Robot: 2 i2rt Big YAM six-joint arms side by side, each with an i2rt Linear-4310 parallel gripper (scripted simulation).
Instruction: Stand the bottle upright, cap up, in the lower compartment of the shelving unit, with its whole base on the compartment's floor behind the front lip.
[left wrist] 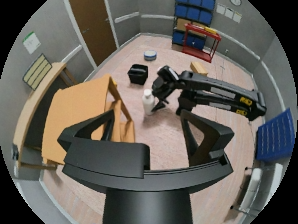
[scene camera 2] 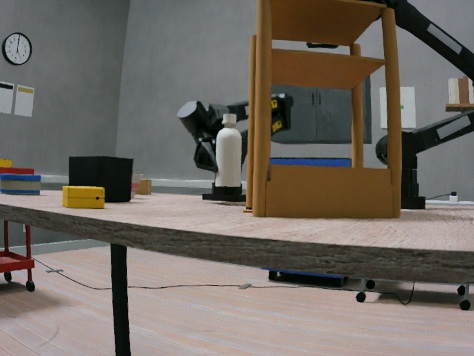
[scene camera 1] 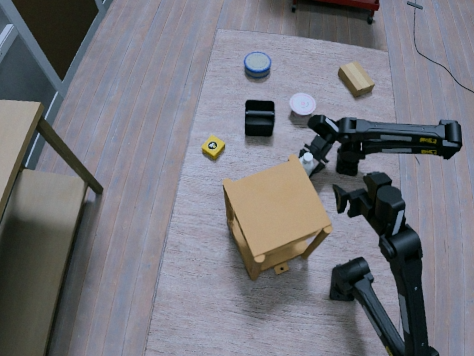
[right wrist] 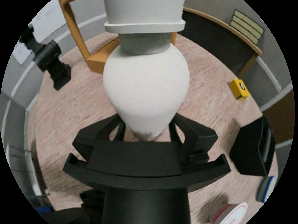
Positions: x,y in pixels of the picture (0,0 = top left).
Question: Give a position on a shelving unit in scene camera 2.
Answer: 283,191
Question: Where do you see a black bin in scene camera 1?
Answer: At 260,126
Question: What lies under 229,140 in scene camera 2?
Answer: A white bottle.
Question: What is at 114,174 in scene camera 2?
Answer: A black bin.
